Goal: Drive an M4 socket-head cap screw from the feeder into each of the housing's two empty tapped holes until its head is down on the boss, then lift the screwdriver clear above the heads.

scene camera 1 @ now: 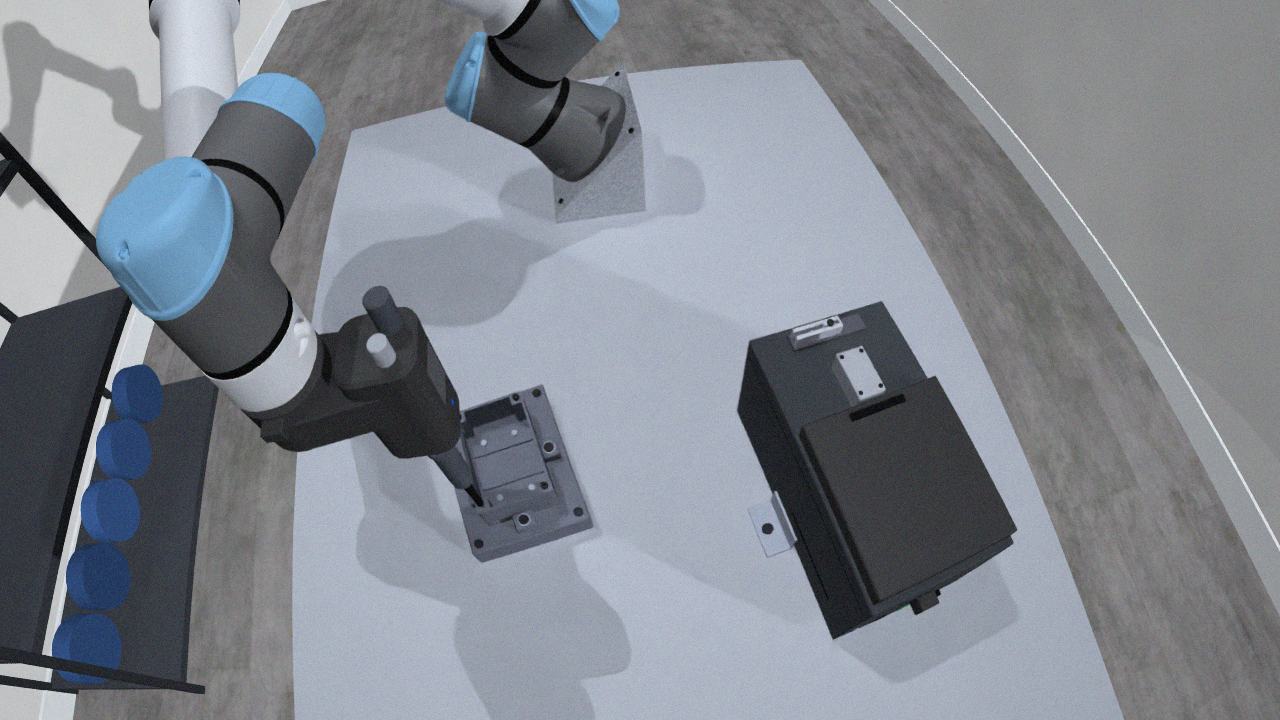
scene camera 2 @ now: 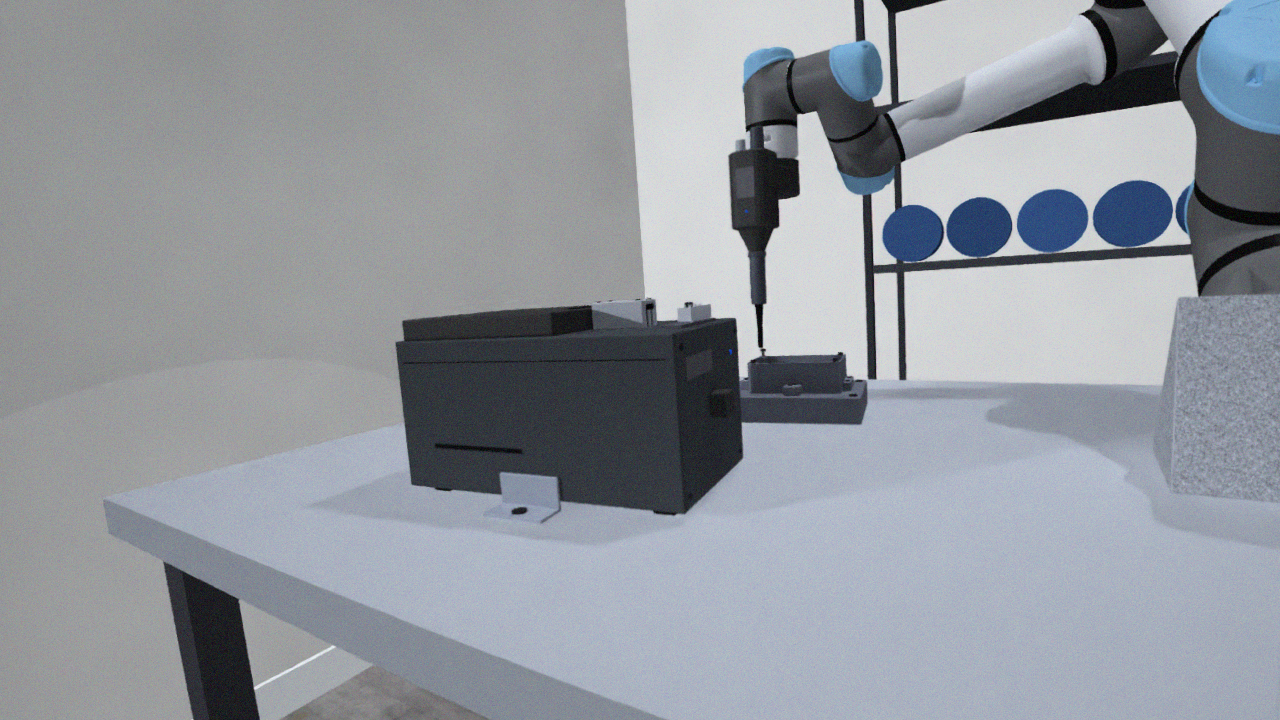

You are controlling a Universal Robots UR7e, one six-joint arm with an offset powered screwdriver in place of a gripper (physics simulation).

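My screwdriver (scene camera 1: 480,504) (scene camera 2: 760,346) is upright in scene camera 2, its thin bit over one corner of the grey housing (scene camera 1: 510,467) (scene camera 2: 796,374). In scene camera 1 that is the front-left corner. A small cap screw (scene camera 2: 762,352) shows directly below the bit tip, its head proud of the housing's rim. I cannot tell whether the bit holds it or it stands in the hole. Dark round spots show at two of the housing's right-hand corners in scene camera 1. The driver hides its back-left corner. The black feeder (scene camera 1: 908,501) (scene camera 2: 537,411) stands apart from the housing.
The housing sits on a grey baseplate (scene camera 1: 523,545) (scene camera 2: 805,411). A small metal bracket (scene camera 1: 769,530) (scene camera 2: 529,494) stands at the feeder's side. The arm's mounting block (scene camera 1: 626,192) (scene camera 2: 1226,402) is on the table (scene camera 1: 680,573) (scene camera 2: 805,582). A rack with blue round items (scene camera 1: 110,509) (scene camera 2: 1051,220) stands beyond.
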